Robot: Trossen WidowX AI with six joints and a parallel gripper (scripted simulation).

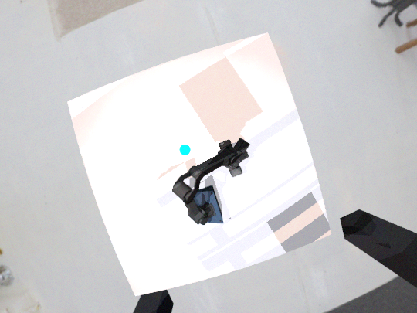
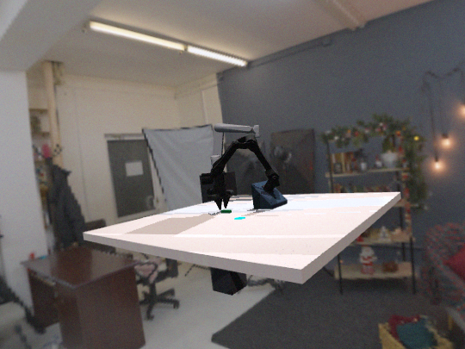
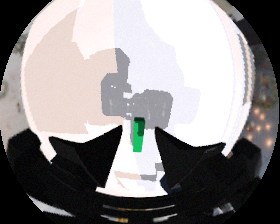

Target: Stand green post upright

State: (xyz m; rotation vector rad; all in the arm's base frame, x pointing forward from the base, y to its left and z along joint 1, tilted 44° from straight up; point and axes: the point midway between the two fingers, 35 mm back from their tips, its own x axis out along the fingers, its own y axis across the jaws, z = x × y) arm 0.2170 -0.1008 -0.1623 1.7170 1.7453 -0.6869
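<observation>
Right now my gripper tip is 2 cm to the right of the green post and 1 cm above it. The rest, counted from my gripper tip: cyan circle 22 cm to the left, 12 cm ahead, 2 cm below.
</observation>
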